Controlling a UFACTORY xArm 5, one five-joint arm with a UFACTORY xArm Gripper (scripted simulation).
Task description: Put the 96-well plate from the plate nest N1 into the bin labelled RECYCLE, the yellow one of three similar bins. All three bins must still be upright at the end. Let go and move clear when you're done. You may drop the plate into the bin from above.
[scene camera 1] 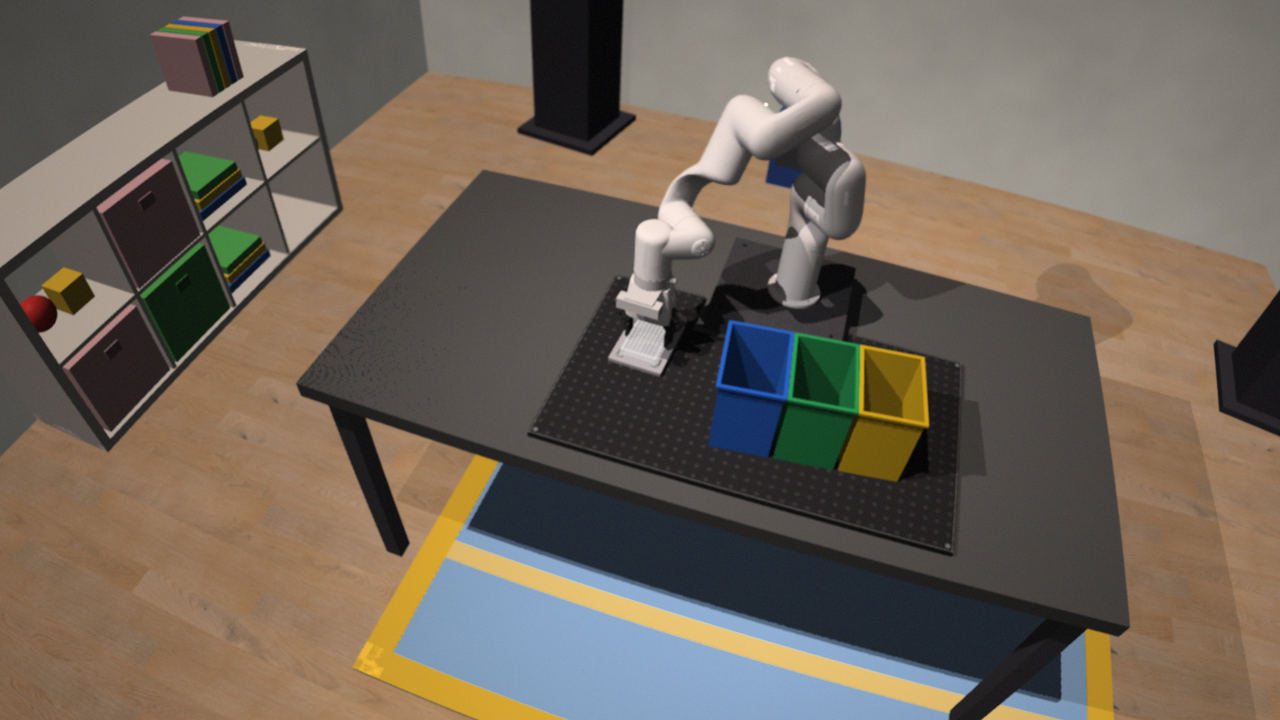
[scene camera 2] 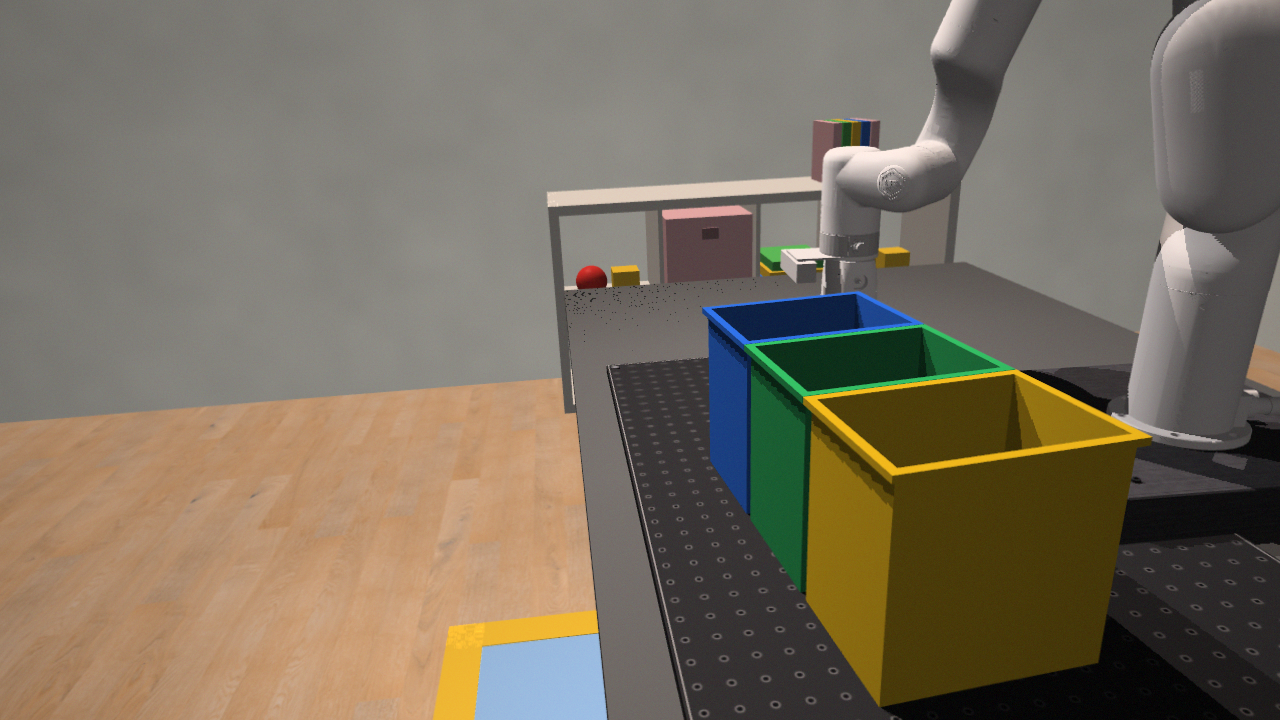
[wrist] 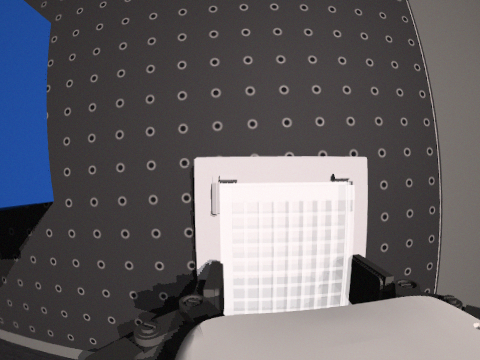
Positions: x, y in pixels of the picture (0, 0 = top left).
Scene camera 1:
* my gripper: 647, 338
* white 96-well plate: 642, 334
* blue bin: 755, 384
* green bin: 823, 370
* yellow bin: 892, 383
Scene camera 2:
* blue bin: 744, 325
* green bin: 780, 424
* yellow bin: 996, 565
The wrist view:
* white 96-well plate: 314, 202
